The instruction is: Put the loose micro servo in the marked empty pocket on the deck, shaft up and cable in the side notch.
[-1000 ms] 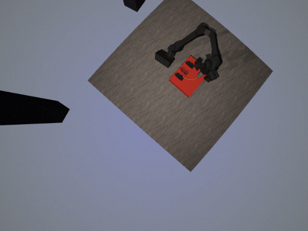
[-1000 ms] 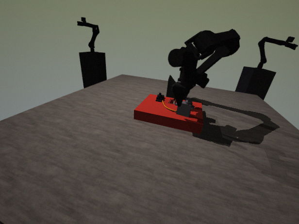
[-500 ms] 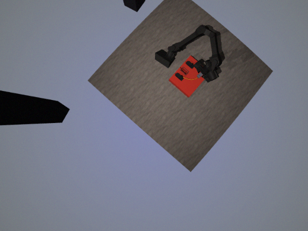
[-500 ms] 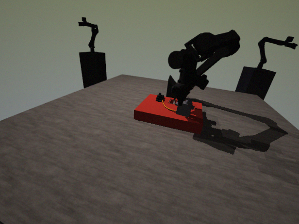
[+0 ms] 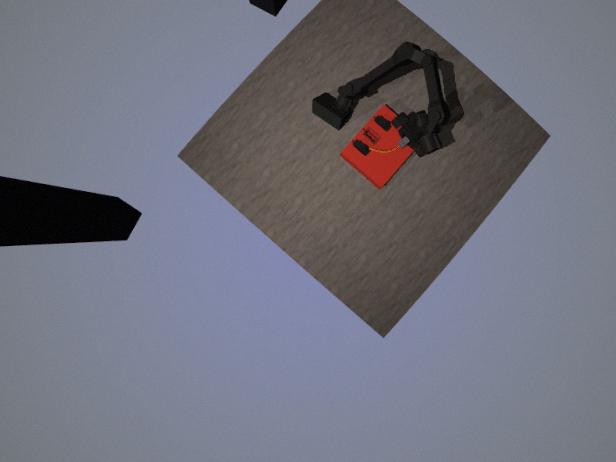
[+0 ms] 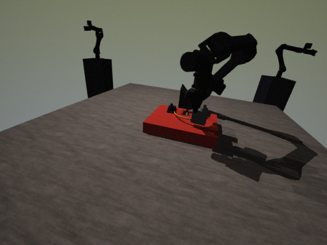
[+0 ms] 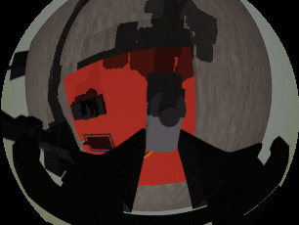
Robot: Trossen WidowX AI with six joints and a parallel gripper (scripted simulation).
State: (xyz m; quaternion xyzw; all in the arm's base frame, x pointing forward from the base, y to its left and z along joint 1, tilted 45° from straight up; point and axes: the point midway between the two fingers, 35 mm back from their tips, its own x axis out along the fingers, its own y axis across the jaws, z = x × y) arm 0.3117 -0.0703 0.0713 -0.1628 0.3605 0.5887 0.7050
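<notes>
Right now my gripper tip is 90 mm above the red deck, 50 mm to the left of it and 30 mm past it.
</notes>
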